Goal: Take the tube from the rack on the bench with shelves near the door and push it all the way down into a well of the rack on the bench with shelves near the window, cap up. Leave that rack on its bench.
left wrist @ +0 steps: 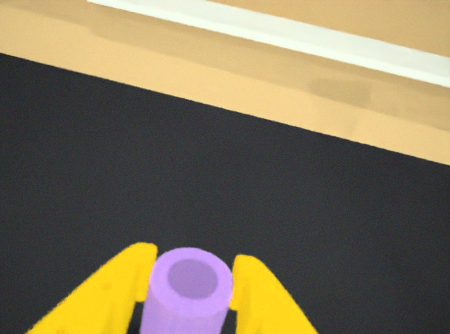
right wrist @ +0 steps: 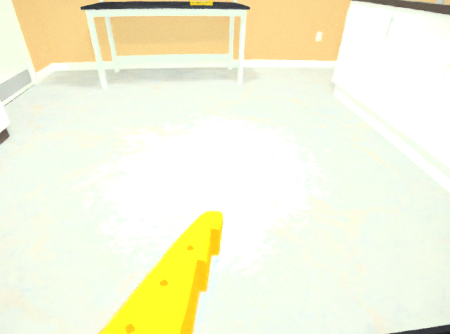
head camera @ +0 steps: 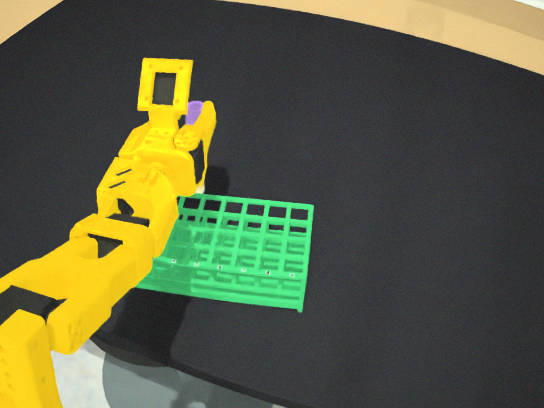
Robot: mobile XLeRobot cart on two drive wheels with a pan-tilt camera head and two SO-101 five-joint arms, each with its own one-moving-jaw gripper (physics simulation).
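Frame: origin at the left arm's base, x left, y ahead, z down, level; centimetres.
Seen in the pictures: left hand at its tool point: point(left wrist: 152, 265); right hand at its tool point: point(right wrist: 221, 228).
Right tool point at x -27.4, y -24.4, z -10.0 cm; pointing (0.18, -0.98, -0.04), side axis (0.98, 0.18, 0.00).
Pixels of each thing's top centre, then the offset from my right tool point to it. Level surfaces: height alone.
- tube at its top centre: point(left wrist: 183, 285) point(head camera: 192, 107) dx +33.4, dy +61.9, dz -4.1 cm
- green rack at its top centre: point(head camera: 205, 228) dx +30.1, dy +56.5, dz +5.5 cm
- black bench top at its surface level: dz +11.3 cm
- black-topped table at its surface level: dz +11.9 cm
The tube point(head camera: 194, 113) point(left wrist: 191, 285) has a purple cap, which faces up. My left gripper point(head camera: 196, 109) point(left wrist: 195, 261) is shut on the tube, with a jaw pressing on each side just below the cap top. The tube's pale lower end shows under the gripper in the head view, by the far edge of the green rack point(head camera: 245, 298). The rack stands on the black bench top point(head camera: 400, 200), its left part hidden by the left arm. Its visible wells look empty. Whether the tube end is over a well is unclear. My right gripper point(right wrist: 214, 220) is fully open, one notched jaw showing.
A tan wall point(head camera: 480, 30) point(left wrist: 250, 95) rises behind the bench, with a white rail point(left wrist: 280, 37) in the left wrist view. In the right wrist view, a black-topped table point(right wrist: 165, 6) with a yellow object point(right wrist: 201, 3) stands far off, and white cabinets point(right wrist: 400, 65) stand at the right.
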